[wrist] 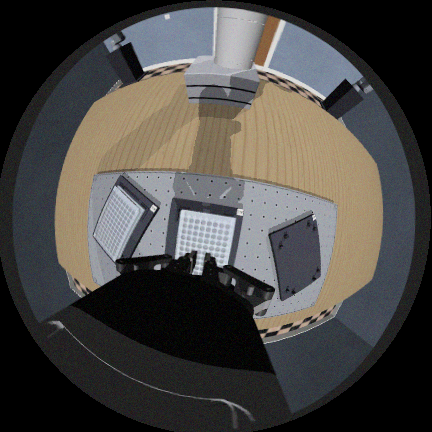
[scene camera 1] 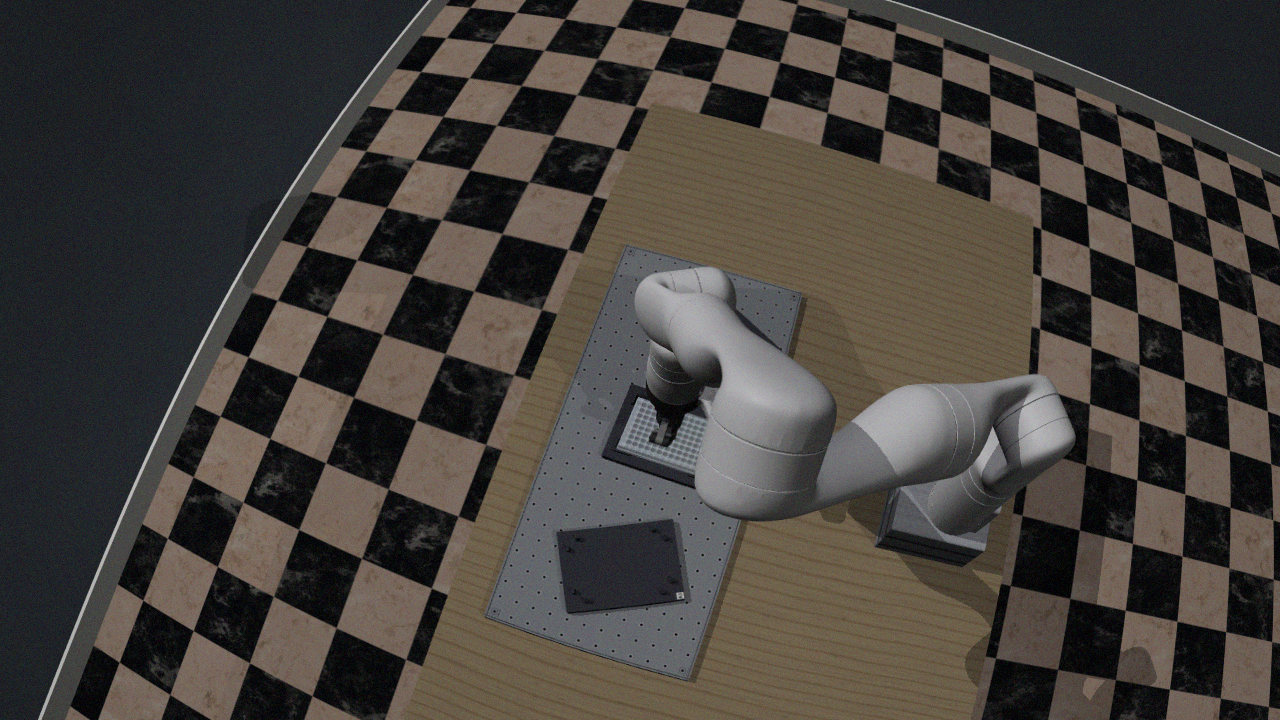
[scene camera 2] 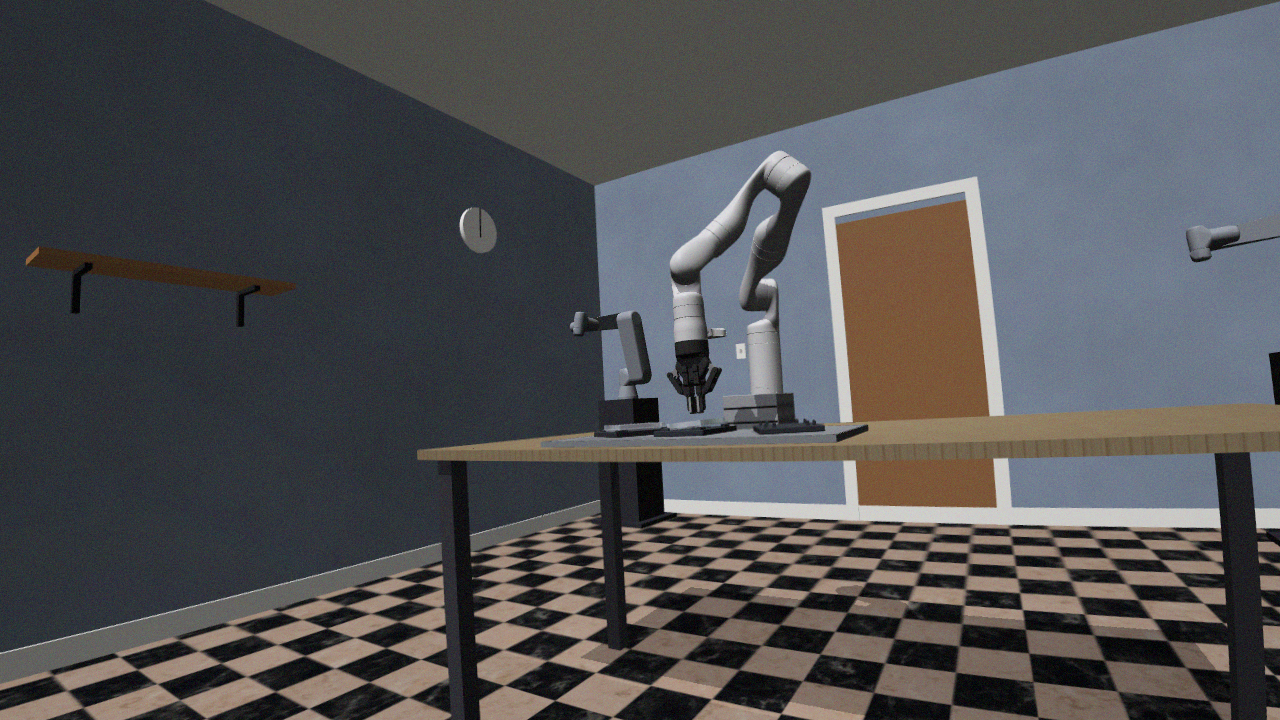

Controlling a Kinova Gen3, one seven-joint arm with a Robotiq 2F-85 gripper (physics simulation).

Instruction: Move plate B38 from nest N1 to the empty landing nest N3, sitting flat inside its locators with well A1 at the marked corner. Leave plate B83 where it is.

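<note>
A pale multi-well plate (scene camera 1: 638, 431) (wrist: 207, 231) lies in the middle dark nest (scene camera 1: 651, 466) (wrist: 171, 220). A second pale plate (wrist: 117, 222) lies in the angled dark nest (wrist: 148, 218) at the left in the wrist view; the arm hides it in scene camera 1. The plates' labels are too small to read, so I cannot tell which is B38. The landing nest (scene camera 1: 622, 565) (scene camera 2: 787, 427) (wrist: 298, 257) is turned at an angle and empty, with small locators and a white corner tag. My gripper (scene camera 1: 661, 436) (scene camera 2: 697, 410) (wrist: 200, 257) is shut, fingertips nearly together, with no plate held, above the middle plate.
The nests stand on a grey perforated board (scene camera 1: 537, 555) (scene camera 2: 581, 442) (wrist: 257, 220) on the wooden table (scene camera 1: 832, 626) (scene camera 2: 1029, 433) (wrist: 285, 140). My arm's base (scene camera 1: 930, 528) (scene camera 2: 758, 407) (wrist: 221, 82) stands behind the board. Other robot arms stand beyond the table.
</note>
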